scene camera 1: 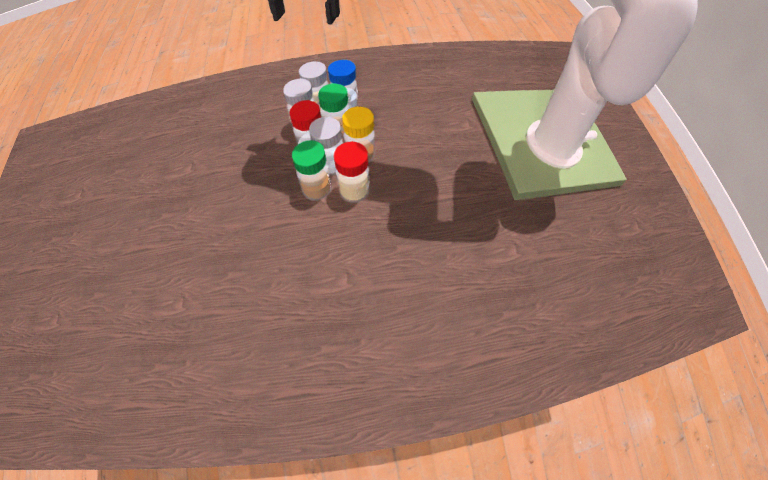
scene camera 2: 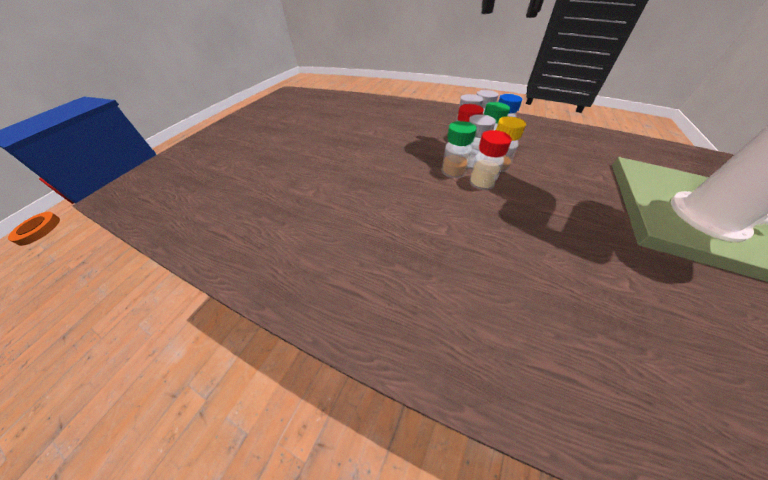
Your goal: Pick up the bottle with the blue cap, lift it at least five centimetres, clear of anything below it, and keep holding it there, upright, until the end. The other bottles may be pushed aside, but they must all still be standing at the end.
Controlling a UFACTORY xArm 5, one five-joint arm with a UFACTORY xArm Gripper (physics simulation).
I see a green-capped bottle point(scene camera 1: 333, 98), a yellow-capped bottle point(scene camera 1: 358, 122), a green-capped bottle point(scene camera 1: 309, 158), a blue-capped bottle point(scene camera 1: 343, 72) and a red-capped bottle point(scene camera 1: 303, 113).
The yellow-capped bottle shows as well in scene camera 2 point(scene camera 2: 513, 126).
